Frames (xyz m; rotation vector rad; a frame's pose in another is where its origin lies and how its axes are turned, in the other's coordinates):
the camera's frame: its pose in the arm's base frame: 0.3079 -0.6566 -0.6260 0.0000 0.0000 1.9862
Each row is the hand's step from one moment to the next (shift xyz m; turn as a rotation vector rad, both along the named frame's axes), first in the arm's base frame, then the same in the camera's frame.
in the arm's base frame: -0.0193 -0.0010 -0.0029 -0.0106 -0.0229 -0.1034
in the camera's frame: 0.0069 0.0181 -0.0029 -0.0167 0.0189 -0.1034
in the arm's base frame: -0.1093 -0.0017 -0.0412 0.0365 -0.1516 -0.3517
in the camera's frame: 0.0426 0.1007 -0.0412 -0.1534 0.0278 -0.3517
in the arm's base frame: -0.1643 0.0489 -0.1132 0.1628 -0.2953 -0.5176
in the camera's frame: 0.1110 0.1306 -0.1132 -0.3359 -0.0298 -0.5176
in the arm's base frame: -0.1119 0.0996 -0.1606 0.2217 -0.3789 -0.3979
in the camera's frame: 0.1363 0.0622 -0.1606 -0.4361 -0.0499 -0.3979
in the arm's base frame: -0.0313 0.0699 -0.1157 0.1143 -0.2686 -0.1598
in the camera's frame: 0.0766 0.0004 -0.1157 -0.2919 0.0038 -0.1598
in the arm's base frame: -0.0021 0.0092 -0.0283 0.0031 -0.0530 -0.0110
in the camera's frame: 0.0093 -0.0018 -0.0283 -0.0497 0.0186 -0.0110
